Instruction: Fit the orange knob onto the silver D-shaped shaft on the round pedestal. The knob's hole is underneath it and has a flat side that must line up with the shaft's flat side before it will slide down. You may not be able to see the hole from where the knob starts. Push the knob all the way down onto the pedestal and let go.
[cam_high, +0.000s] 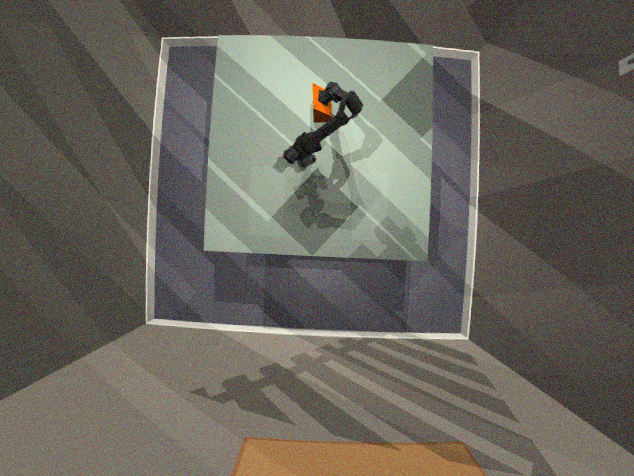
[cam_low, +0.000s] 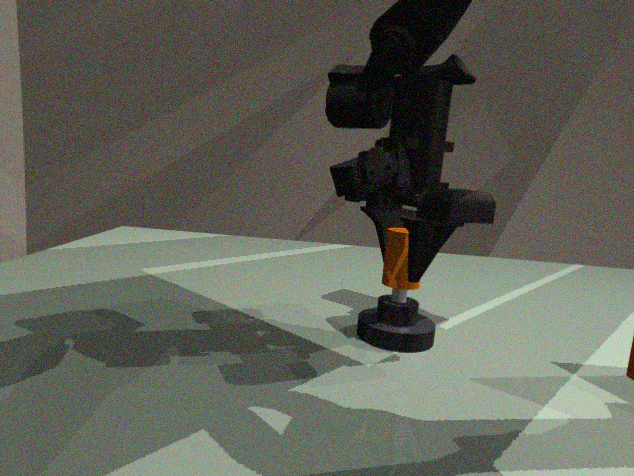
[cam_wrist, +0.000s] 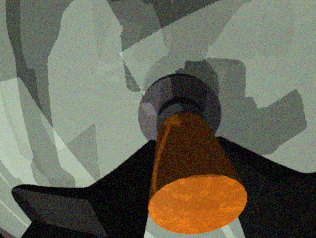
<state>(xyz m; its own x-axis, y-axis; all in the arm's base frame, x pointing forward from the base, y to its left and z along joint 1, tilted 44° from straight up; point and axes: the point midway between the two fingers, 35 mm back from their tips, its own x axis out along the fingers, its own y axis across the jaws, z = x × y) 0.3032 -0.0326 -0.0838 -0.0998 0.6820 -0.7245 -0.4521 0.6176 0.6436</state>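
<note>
My gripper tip is now 30 mm below the orange knob. From my gripper tip the other things lie so: round pedestal (40 mm below).
</note>
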